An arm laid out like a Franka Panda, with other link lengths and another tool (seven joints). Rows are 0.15 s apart.
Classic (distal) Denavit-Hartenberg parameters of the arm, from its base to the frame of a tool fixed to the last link. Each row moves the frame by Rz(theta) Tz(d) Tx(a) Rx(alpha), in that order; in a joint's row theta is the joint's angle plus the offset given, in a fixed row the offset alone. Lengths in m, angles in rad.
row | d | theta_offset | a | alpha
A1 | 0.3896 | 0 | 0 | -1.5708
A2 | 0 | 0 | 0 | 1.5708
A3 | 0.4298 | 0 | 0.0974 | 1.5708
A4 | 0 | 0 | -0.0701 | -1.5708
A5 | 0.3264 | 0 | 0 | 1.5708
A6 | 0 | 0 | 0.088 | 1.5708
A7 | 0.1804 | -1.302 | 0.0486 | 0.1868
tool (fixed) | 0.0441 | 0 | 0 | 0
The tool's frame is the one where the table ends.
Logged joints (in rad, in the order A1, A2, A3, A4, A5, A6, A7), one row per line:
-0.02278, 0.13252, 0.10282, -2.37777, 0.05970, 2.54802, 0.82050
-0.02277, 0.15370, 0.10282, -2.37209, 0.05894, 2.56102, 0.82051
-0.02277, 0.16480, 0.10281, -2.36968, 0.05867, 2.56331, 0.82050
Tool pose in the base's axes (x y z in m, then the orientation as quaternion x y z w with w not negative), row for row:
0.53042, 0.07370, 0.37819, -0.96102, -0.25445, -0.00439, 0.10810
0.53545, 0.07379, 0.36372, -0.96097, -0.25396, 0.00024, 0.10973
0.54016, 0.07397, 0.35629, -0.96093, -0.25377, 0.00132, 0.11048
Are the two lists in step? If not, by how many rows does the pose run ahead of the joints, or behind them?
The pose runs 1 row behind the joints: the pose in row i belongs to the joints in row i - 1.
